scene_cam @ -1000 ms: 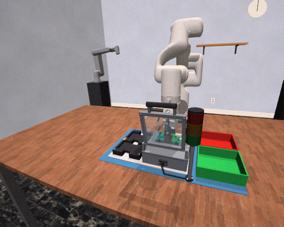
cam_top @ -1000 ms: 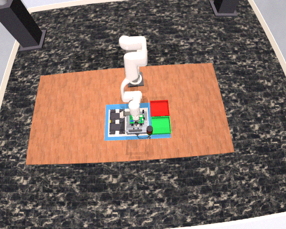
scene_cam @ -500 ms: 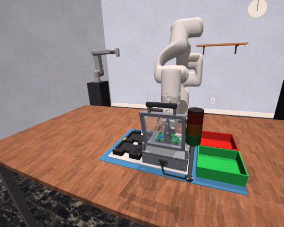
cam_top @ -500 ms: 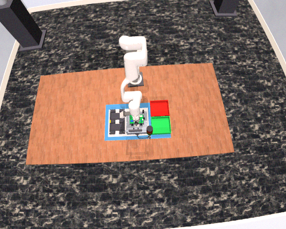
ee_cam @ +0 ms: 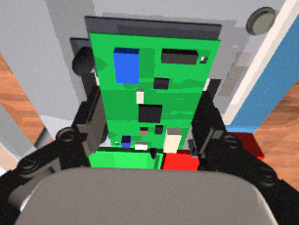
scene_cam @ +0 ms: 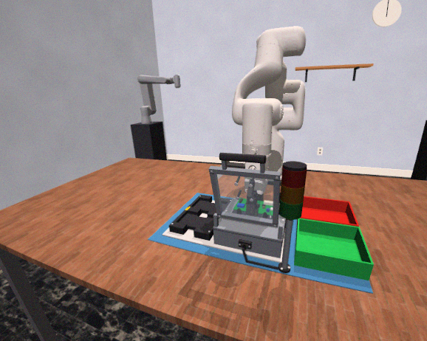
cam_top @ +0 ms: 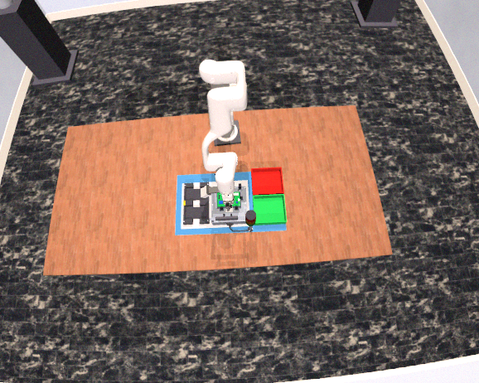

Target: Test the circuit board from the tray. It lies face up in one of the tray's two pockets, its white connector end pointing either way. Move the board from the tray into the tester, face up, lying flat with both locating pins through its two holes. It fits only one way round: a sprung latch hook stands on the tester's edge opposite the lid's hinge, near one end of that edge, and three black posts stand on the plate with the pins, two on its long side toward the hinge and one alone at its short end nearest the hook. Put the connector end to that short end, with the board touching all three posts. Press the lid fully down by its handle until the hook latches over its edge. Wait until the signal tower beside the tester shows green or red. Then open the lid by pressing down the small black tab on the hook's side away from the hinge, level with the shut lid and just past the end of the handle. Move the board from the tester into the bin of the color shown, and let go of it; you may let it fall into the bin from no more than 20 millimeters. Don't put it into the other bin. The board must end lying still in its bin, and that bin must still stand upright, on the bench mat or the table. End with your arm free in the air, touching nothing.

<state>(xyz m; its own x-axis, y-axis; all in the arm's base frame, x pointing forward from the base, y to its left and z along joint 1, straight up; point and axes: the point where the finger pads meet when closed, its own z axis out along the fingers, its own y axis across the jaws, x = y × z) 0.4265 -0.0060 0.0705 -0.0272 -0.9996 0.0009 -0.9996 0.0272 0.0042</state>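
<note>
My hand is right at the green circuit board. Also, from my hand: small black tab (60 mm behind, 60 mm to the left); then clear lid (130 mm ahead, 100 mm above); then tester plate (10 mm ahead, 10 mm to the left, 10 mm below).
</note>
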